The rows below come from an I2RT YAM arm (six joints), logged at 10 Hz.
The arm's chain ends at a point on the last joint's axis. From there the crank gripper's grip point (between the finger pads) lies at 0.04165 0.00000 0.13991 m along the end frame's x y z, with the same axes.
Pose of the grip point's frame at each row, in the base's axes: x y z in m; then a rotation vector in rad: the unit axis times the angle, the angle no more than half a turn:
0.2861 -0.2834 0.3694 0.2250 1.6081 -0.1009
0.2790 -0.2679 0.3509 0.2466 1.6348 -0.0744
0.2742 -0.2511 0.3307 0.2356 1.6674 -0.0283
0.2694 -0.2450 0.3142 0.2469 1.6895 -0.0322
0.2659 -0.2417 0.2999 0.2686 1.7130 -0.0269
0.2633 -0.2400 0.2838 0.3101 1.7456 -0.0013
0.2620 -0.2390 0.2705 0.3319 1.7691 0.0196
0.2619 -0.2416 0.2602 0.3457 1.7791 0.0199
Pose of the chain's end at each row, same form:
0.1508 -0.2585 0.4182 0.2250 1.6081 -0.1009
0.1448 -0.2452 0.4037 0.2466 1.6348 -0.0744
0.1407 -0.2348 0.3876 0.2356 1.6674 -0.0283
0.1374 -0.2280 0.3742 0.2469 1.6895 -0.0322
0.1355 -0.2246 0.3633 0.2686 1.7130 -0.0269
0.1352 -0.2245 0.3521 0.3101 1.7456 -0.0013
0.1355 -0.2254 0.3420 0.3319 1.7691 0.0196
0.1363 -0.2277 0.3333 0.3457 1.7791 0.0199

